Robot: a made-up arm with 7 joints.
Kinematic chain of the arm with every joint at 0, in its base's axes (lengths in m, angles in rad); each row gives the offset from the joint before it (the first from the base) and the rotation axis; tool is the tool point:
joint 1: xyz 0 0 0.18 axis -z
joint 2: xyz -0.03 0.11 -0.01 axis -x
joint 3: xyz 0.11 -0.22 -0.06 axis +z
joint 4: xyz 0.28 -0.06 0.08 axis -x
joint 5: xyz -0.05 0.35 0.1 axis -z
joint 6: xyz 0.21 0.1 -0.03 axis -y
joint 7: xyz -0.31 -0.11 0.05 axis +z
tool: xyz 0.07 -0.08 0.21
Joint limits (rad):
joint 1: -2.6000..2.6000
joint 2: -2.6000..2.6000
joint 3: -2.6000..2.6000
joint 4: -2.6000..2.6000
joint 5: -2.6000..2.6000
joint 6: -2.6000..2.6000
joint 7: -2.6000..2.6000
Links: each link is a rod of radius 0.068 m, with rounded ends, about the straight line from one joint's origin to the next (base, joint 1, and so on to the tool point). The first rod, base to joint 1, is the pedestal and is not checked.
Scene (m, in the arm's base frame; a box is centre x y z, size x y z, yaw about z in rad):
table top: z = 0
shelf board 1: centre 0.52 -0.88 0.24 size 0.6 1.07 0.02 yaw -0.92
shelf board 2: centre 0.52 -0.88 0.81 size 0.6 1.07 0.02 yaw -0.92
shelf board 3: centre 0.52 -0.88 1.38 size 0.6 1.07 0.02 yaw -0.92
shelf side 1: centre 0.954 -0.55 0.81 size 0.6 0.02 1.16 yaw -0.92
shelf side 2: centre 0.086 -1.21 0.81 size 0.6 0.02 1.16 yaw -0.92
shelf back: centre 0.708 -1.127 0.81 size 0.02 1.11 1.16 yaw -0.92
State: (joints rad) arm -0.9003 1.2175 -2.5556 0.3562 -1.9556 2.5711 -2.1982
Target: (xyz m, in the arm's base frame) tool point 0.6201 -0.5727 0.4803
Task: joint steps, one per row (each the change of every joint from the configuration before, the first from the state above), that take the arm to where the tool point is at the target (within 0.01 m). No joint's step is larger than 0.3 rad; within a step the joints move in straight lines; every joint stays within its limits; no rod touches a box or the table.
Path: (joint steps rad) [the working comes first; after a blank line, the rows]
Joints at the target: -0.6314 1.0170 -2.6000 0.4219 -1.6840 2.6000 -2.1456
Straight joint move there: touches shelf side 1.

1: -0.0024 0.0123 -0.0014 0.0147 0.0473 -0.2232 -0.0330
2: -0.0025 0.0123 -0.0014 0.0147 0.0473 -0.2233 -0.0330
3: -0.0024 0.0123 -0.0014 0.0147 0.0473 -0.2232 -0.0330
4: 0.0921 -0.0792 -0.0134 0.0072 0.0433 0.2329 0.0505
5: 0.0920 -0.0791 -0.0134 0.0072 0.0432 0.2328 0.0506
6: 0.0921 -0.0791 -0.0134 0.0072 0.0432 0.2329 0.0505

